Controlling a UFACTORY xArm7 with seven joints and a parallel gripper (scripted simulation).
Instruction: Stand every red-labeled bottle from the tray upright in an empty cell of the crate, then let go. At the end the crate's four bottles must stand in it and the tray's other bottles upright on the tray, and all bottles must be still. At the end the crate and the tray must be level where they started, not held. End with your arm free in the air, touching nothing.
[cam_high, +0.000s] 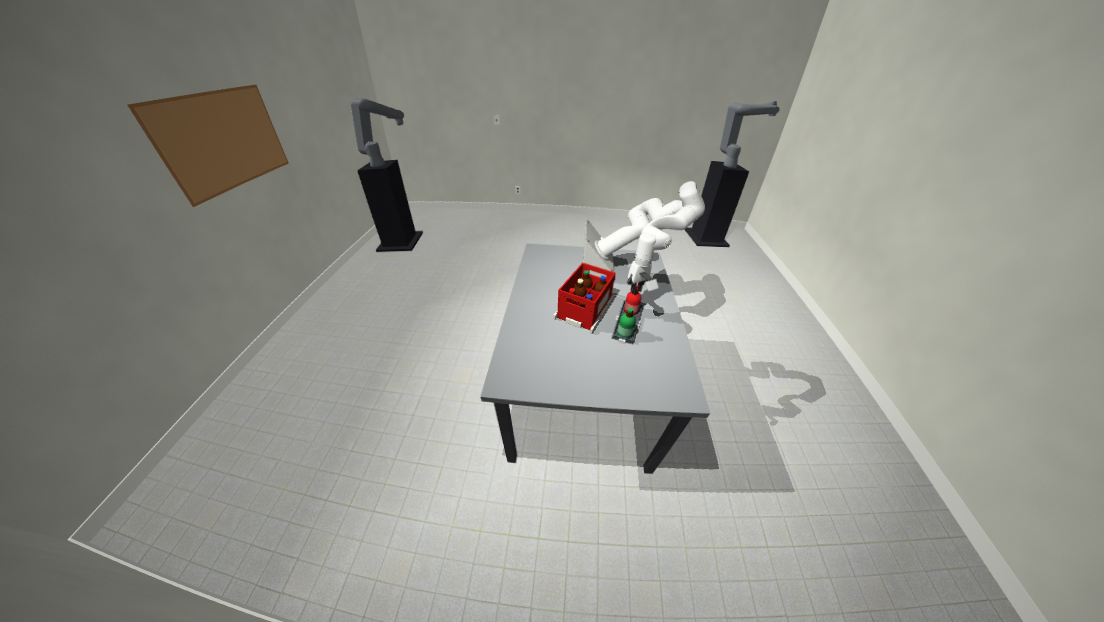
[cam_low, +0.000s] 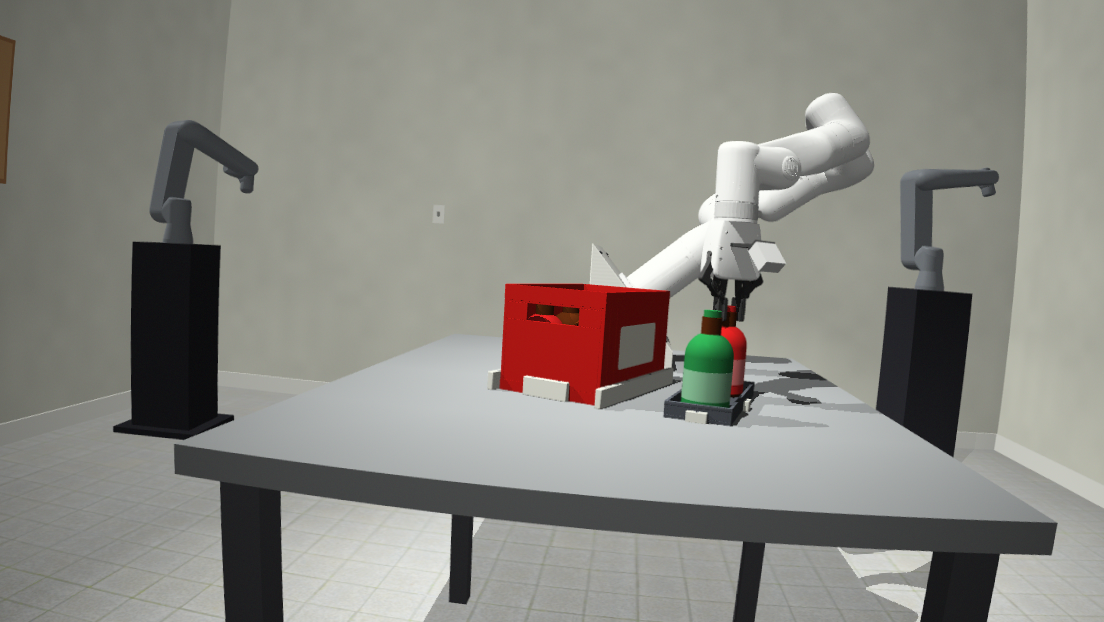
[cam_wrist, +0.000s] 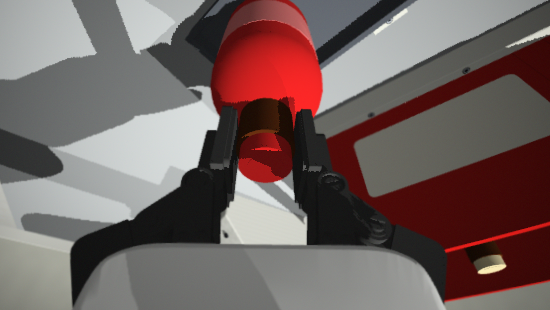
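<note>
The red-labeled bottle is 7 cm below my hand. From my hand the other things lie so: dark tray 14 cm below, 8 cm ahead, 3 cm to the right; then red crate 24 cm to the right, 7 cm below, 3 cm behind; then green bottle 16 cm ahead, 7 cm to the right, 7 cm below.
</note>
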